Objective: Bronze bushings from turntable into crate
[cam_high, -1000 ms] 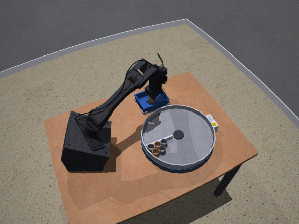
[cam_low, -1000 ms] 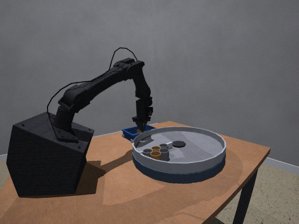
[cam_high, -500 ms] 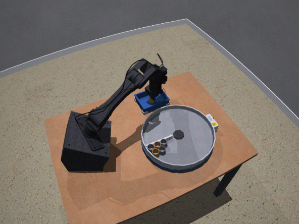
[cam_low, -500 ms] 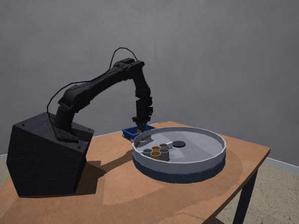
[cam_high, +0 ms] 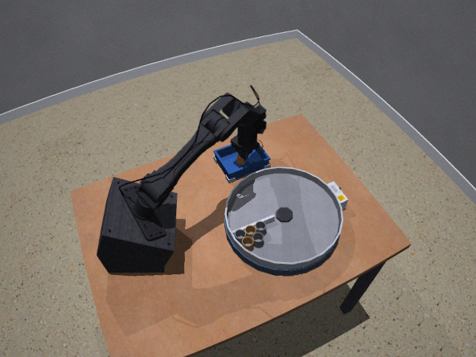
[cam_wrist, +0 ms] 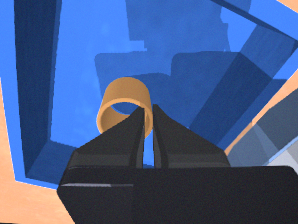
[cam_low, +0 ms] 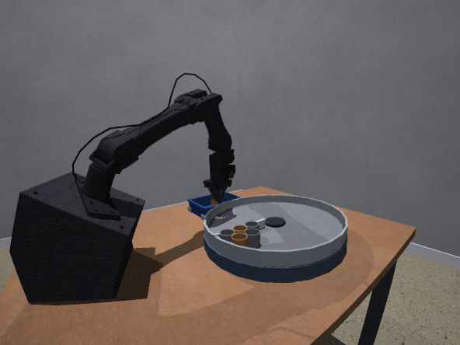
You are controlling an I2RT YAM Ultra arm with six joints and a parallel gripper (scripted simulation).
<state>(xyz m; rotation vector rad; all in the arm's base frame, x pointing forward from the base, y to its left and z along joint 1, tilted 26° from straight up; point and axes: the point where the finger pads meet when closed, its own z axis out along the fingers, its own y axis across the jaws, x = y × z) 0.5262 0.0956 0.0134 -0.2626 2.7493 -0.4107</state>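
Right now the blue crate is 20 mm to the left of my hand and 10 mm below it. Also, from my hand: grey turntable: 320 mm to the right, 80 mm behind, 10 mm above.
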